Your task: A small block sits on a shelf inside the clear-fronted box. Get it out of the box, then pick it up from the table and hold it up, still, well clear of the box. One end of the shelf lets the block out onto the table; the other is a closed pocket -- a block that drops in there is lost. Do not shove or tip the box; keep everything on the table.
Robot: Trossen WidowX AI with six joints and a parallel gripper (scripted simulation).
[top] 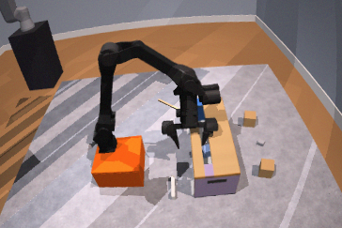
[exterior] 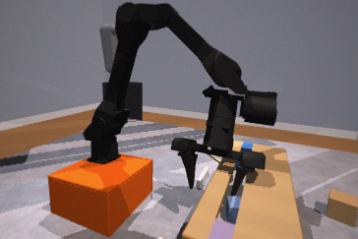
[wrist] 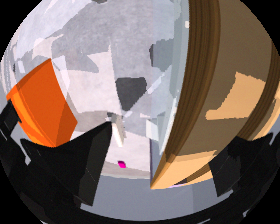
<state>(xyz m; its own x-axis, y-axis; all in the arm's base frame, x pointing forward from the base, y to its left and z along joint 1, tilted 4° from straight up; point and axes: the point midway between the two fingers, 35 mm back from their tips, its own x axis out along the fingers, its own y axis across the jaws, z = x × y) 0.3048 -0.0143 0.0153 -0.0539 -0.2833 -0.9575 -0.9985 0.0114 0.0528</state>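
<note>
Right now the pale blue block is 5 cm ahead of my gripper tip and 2 cm to the right of it. Also, from my gripper tip: thin wooden stick (34 cm to the left, 8 cm below, 6 cm behind); box (4 cm ahead, 3 cm to the left, 2 cm below); grey piece (29 cm ahead, 8 cm below, 6 cm to the left).
</note>
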